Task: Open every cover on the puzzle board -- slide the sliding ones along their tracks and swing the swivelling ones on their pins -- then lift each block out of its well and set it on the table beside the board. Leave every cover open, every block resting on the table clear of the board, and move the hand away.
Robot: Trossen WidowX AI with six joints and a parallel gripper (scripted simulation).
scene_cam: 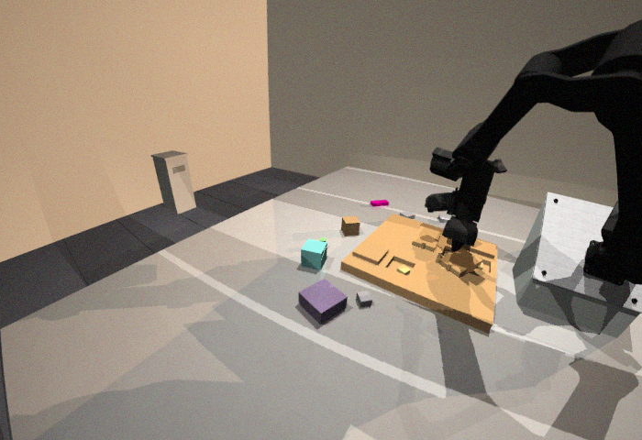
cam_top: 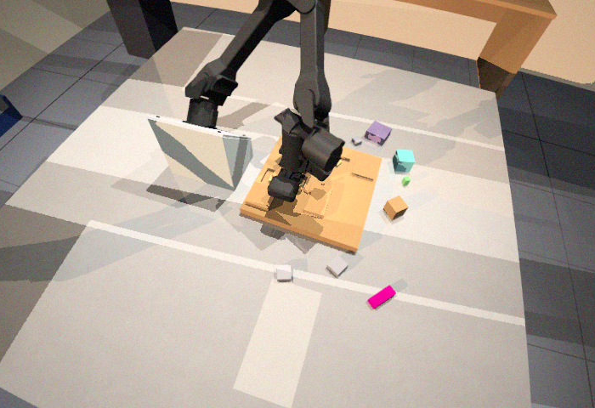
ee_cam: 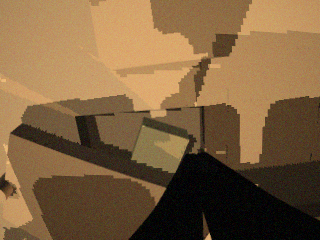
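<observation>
Now: gripper tip 50 mm short of the puzzle board and 30 mm to the right of it. From my gripper tip the other things lie so: grey tile (210 mm to the right, 60 mm ahead, 20 mm below); then brown cube (260 mm ahead, 40 mm to the left, 10 mm below); then small grey cube (240 mm to the left, 110 mm ahead, 20 mm below).
</observation>
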